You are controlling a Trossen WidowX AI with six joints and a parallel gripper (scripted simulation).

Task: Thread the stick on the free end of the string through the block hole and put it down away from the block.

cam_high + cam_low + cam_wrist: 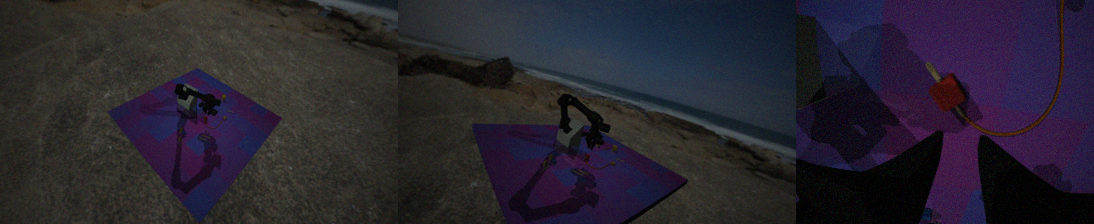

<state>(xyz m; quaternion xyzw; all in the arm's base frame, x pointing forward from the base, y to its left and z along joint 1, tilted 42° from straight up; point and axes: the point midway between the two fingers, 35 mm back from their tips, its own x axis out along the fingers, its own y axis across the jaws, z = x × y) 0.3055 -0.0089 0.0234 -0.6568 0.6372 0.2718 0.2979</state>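
Right now the red block is 10 mm behind my gripper tip, 10 mm to the left of it and 80 mm below it. Also, from my gripper tip: yellow cube (60 mm behind, 420 mm to the left, 70 mm below); then blue piece (50 mm behind, 260 mm to the right, 80 mm below); then round button (120 mm ahead, 160 mm to the left, 80 mm below).
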